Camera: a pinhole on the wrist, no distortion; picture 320 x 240 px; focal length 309.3 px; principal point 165.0 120.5 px. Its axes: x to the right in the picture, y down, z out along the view. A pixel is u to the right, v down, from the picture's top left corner.
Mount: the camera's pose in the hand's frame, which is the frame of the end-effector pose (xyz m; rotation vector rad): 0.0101 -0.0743 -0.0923 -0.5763 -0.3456 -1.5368
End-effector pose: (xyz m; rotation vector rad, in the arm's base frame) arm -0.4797 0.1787 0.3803 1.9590 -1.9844 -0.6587
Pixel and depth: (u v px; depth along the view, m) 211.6 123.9 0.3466
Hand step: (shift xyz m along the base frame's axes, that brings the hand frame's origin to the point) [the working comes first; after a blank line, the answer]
In the camera's frame: 0.0522 0.0038 0.3466

-0.1760 -0.0380 -0.1612
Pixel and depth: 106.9 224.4 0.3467
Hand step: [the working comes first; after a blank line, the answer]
In the camera's frame: -0.0651 0.1165 0.3467

-0.2201 -0.1577 -0.0603
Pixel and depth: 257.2 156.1 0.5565
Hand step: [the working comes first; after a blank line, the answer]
In the camera's frame: 0.1659 0.0641 0.5565

-0.3083 -0.1014 -0.3589
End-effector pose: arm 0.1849 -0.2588 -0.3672 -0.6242 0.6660 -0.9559
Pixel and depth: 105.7 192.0 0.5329
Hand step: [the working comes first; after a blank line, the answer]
In the camera's frame: -0.1022 0.1232 0.5329

0.4438 -0.0013 -0.0900
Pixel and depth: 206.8 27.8 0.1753
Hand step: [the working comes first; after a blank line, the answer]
In the camera's frame: 0.0237 -0.0525 0.1753

0.0499 0.0299 0.0457
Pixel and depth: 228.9 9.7 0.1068
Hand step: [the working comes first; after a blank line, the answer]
In the camera's frame: 0.0221 -0.0383 0.1068

-0.0119 -0.0010 0.0341
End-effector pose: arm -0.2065 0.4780 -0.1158 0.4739 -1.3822 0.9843
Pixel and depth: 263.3 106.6 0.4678
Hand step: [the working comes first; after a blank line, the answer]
In the camera's frame: 0.1487 -0.0210 0.4678

-0.2780 -0.2458 0.1099
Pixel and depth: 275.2 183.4 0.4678
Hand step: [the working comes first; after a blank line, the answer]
In the camera's frame: 0.1667 0.0951 0.4678

-0.2692 -0.2190 0.2240
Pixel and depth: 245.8 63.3 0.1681
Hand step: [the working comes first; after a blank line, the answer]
In the camera's frame: 0.0439 -0.0311 0.1681

-0.0313 -0.0660 0.0220
